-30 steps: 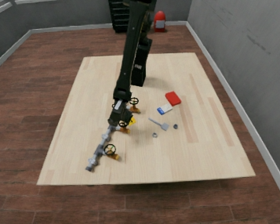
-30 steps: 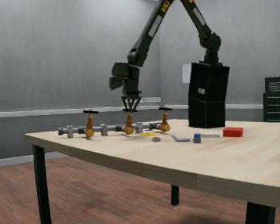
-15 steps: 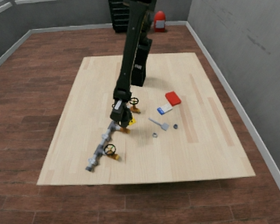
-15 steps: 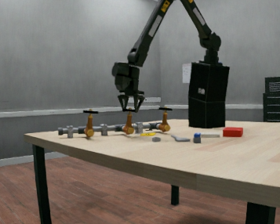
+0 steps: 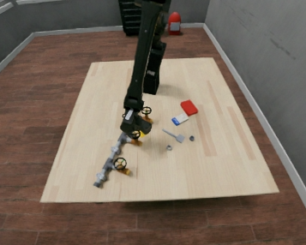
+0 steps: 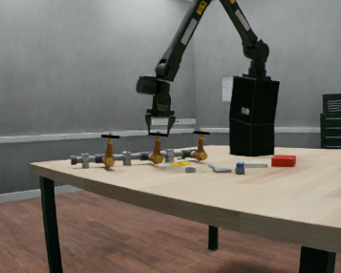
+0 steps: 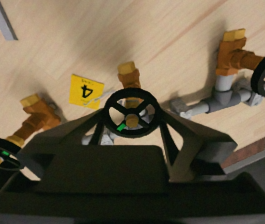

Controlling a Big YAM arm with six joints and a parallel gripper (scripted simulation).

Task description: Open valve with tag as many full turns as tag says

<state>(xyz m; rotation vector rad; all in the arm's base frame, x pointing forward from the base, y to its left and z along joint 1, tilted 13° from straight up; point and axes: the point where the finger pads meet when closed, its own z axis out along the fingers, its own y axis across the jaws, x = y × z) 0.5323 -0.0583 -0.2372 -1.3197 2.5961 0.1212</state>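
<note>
Right now the yellow tag is 120 mm below my hand, 90 mm behind it and 30 mm to the left of it. Also, from my hand: blue-and-white block 300 mm to the left, 180 mm behind, 110 mm below; then grey flat tool 250 mm to the left, 110 mm below, 50 mm behind; then grey part 360 mm to the left, 110 mm below, 30 mm behind.
</note>
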